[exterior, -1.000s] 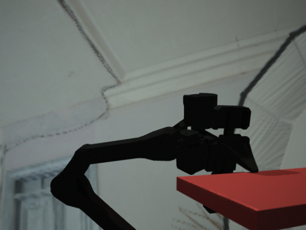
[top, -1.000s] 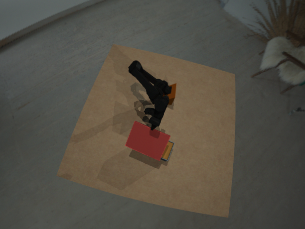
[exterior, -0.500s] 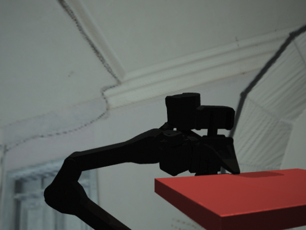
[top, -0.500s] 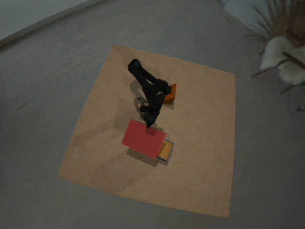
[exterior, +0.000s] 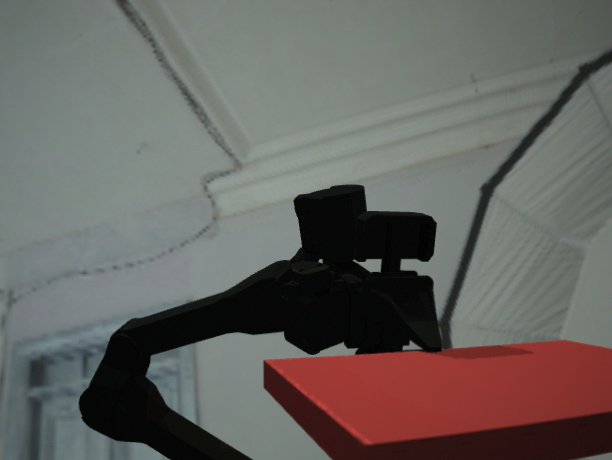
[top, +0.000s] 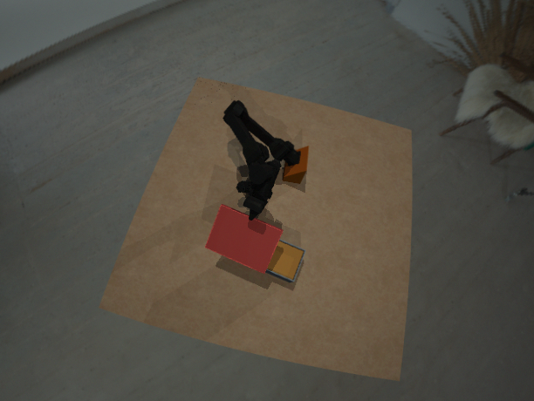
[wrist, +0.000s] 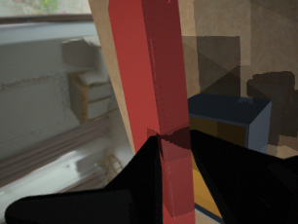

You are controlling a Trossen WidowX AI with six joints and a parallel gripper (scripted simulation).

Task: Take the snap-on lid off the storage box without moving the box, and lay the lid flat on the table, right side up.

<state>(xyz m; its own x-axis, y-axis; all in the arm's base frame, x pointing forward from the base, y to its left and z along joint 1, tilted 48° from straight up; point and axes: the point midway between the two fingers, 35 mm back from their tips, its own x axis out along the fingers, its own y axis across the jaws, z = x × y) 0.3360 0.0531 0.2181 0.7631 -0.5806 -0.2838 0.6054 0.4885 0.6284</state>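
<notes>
My gripper tip is 70 mm short of the red lid, 10 mm to the left of it and 30 mm above it. Also, from my gripper tip: storage box: 90 mm ahead, 120 mm to the left, 180 mm below.
</notes>
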